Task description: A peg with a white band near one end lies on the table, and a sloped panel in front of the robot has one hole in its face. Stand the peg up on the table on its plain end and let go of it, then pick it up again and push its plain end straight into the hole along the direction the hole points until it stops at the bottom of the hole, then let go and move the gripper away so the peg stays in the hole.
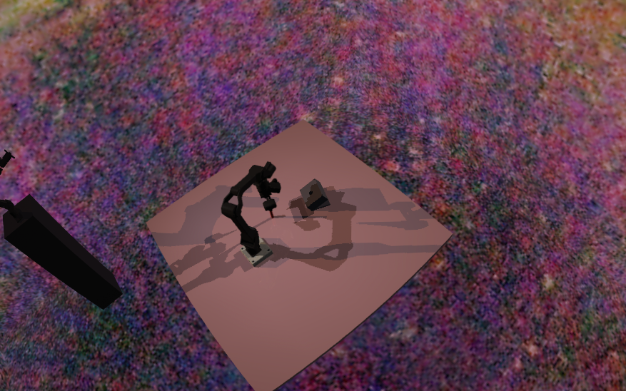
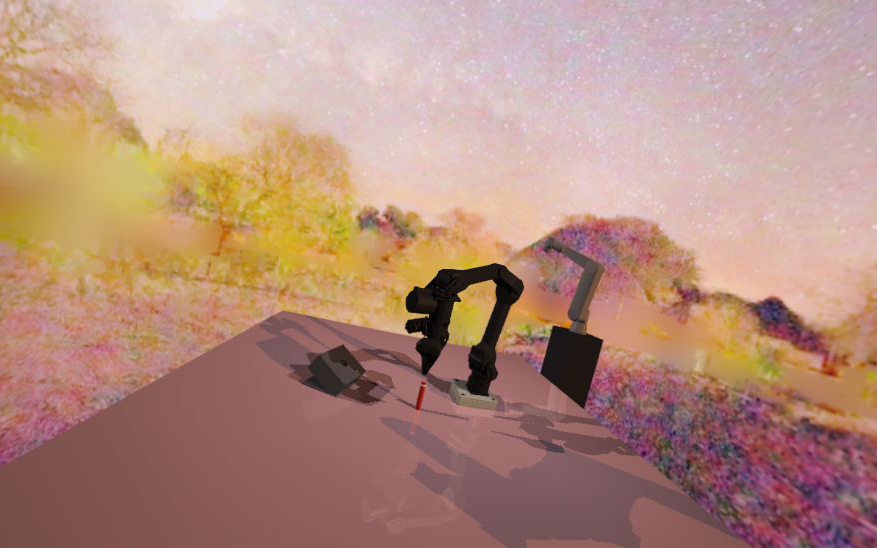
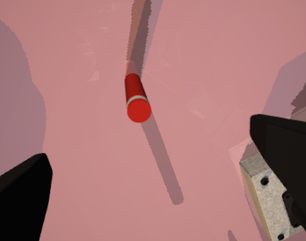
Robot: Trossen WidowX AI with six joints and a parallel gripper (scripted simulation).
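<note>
The red peg lies 6 cm below my gripper tip. Round my gripper tip: dark sloped panel 24 cm ahead, 8 cm to the right, 7 cm below.
</note>
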